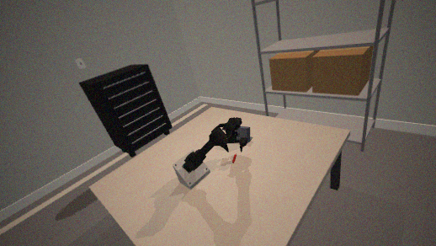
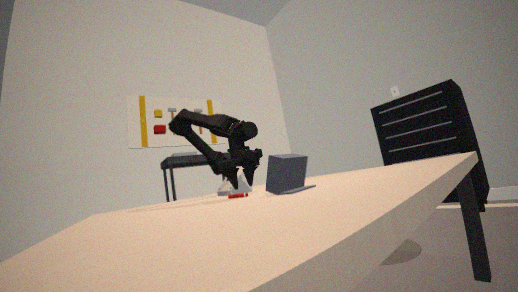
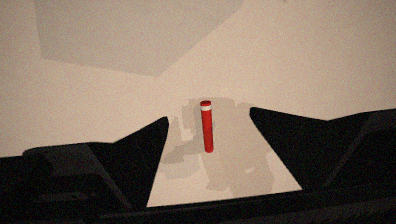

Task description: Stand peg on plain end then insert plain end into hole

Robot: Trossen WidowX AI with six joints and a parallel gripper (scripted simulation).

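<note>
My gripper tip is 2 cm past the red peg, 1 cm to the left of it and 3 cm above it. Round my gripper tip: grey sloped panel (17 cm ahead, 6 cm to the left, 3 cm above).
</note>
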